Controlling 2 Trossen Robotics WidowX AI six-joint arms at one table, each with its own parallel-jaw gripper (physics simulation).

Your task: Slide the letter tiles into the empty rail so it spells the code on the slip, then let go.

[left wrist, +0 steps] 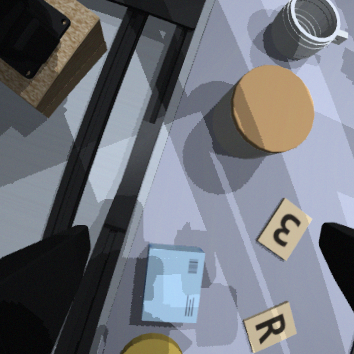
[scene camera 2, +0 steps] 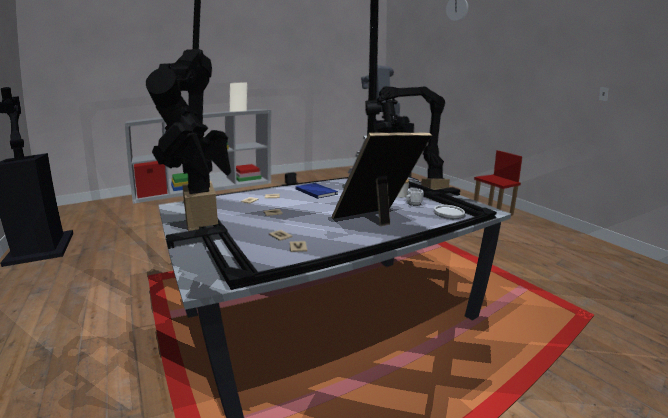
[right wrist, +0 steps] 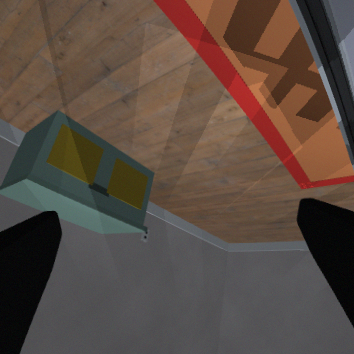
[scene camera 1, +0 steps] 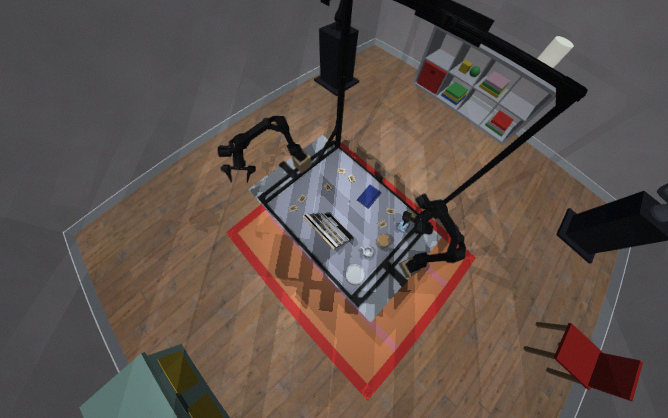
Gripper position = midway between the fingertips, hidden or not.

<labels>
My left gripper [left wrist: 206,236] is open, with nothing in its grasp. Also in view: a tan-lidded round container [left wrist: 269,110]. My right gripper [scene camera 2: 219,174] is open, holding nothing.
</labels>
